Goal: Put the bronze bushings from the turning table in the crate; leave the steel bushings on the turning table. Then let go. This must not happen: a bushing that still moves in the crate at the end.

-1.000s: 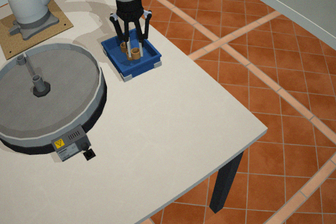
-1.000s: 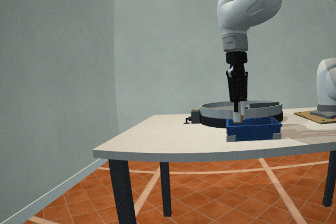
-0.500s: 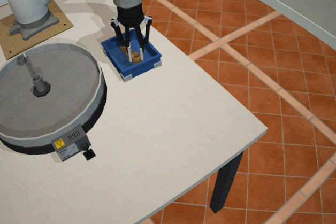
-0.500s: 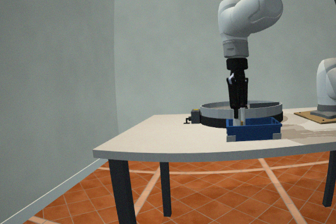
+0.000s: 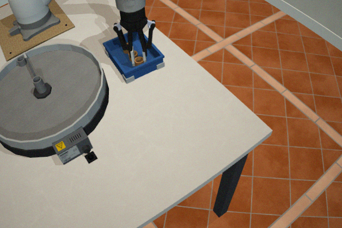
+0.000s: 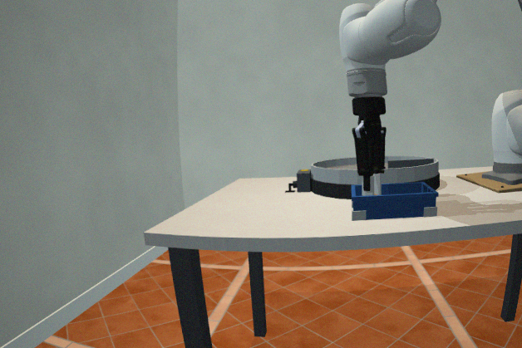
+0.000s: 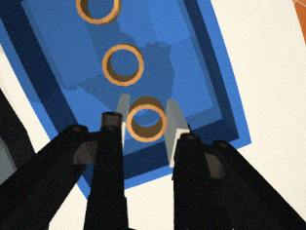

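Right now my hand is 5 cm past the crate, 3 cm above it and 1 cm to the right of it.
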